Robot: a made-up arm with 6 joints.
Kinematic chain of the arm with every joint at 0, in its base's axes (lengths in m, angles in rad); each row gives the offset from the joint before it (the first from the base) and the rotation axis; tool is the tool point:
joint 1: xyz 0 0 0.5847 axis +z
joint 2: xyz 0.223 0 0 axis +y
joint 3: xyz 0 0 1.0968 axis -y
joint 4: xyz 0 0 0.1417 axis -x
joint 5: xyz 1.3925 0 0 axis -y
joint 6: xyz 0.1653 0 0 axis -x
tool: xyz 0 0 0
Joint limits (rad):
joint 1: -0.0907..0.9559
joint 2: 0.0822..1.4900
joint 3: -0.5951..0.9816
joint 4: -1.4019..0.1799
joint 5: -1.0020..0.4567
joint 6: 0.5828..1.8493
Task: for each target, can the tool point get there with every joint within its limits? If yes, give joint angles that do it. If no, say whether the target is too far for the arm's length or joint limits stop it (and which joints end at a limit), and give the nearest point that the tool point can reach.
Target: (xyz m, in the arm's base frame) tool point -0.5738 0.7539 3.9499
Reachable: no: too far | nearest point 0.6265 0.9097 3.0170 | short by 1.528 m
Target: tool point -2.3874 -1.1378 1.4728
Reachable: no: joint limits stop it (at a limit: joint 1, joint 2, joint 3, joint 4, joint 5) | nearest point 0.5868 -0.0784 -0.6190 | short by 3.787 m
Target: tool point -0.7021 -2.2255 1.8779
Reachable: no: joint limits stop it (at a limit: joint 1, joint 2, joint 3, joint 5) | nearest point 1.1346 -0.1738 2.9842 | short by 2.968 m
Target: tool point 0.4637 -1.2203 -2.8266
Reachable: no: too far | nearest point 0.9837 -0.1614 -0.8416 | short by 2.309 m
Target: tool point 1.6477 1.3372 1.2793
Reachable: yes | joints 0.6597 0.3545 0.0609 -1.1284 -0.3183 1.7477
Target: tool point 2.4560 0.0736 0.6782
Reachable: yes | joints 0.0246 0.8353 0.3371 -0.4539 -0.1833 1.0623
